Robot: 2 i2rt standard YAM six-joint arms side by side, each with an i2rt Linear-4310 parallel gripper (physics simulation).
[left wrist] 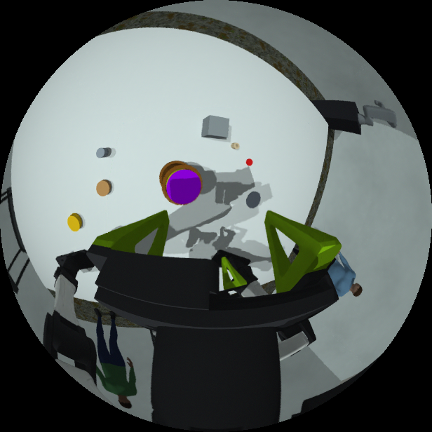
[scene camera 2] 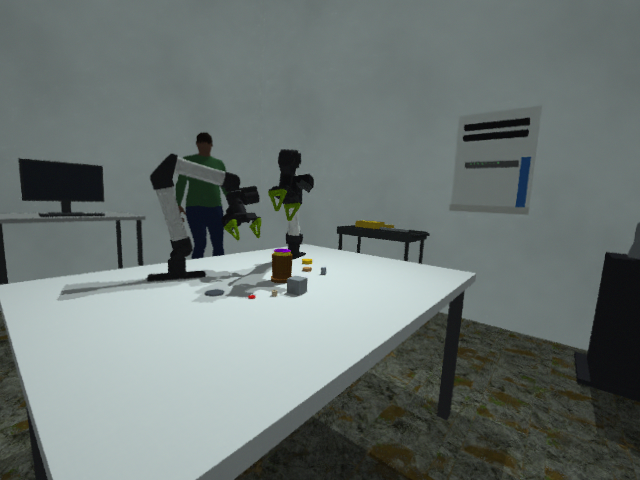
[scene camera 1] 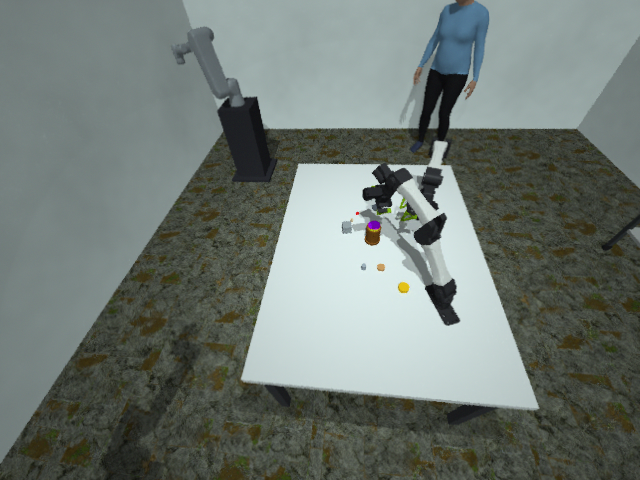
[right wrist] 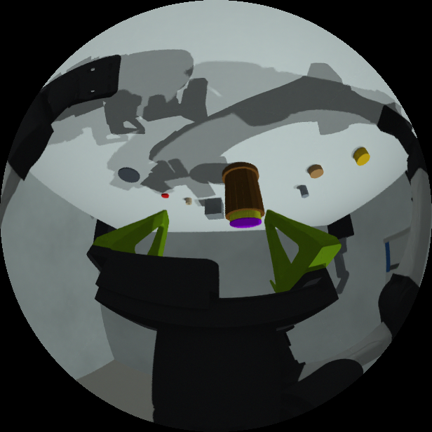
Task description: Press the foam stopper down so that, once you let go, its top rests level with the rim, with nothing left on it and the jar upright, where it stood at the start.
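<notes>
The brown jar [scene camera 1: 372, 236] [scene camera 2: 281, 267] [right wrist: 243, 192] stands upright on the table. The stopper's purple top [scene camera 1: 373, 225] [scene camera 2: 282, 251] [left wrist: 183, 186] [right wrist: 245, 222] shows at the jar's mouth, with a yellow band between it and the brown body. Nothing lies on the purple top. My left gripper [scene camera 2: 284, 208] [left wrist: 216, 215] is open and empty, above the jar and apart from it. My right gripper [scene camera 2: 248, 237] [right wrist: 216, 214] is open and empty, raised over the table to the left of the jar in scene camera 2. Neither gripper touches the jar.
A grey cube [scene camera 1: 346, 227] [scene camera 2: 296, 285], a beige piece [left wrist: 235, 146], a red piece [left wrist: 249, 162] and a dark disc [scene camera 2: 214, 292] [right wrist: 129, 174] lie near the jar. A small grey cylinder [scene camera 1: 363, 267], an orange disc [scene camera 1: 381, 267] and a yellow disc [scene camera 1: 403, 287] lie on its other side.
</notes>
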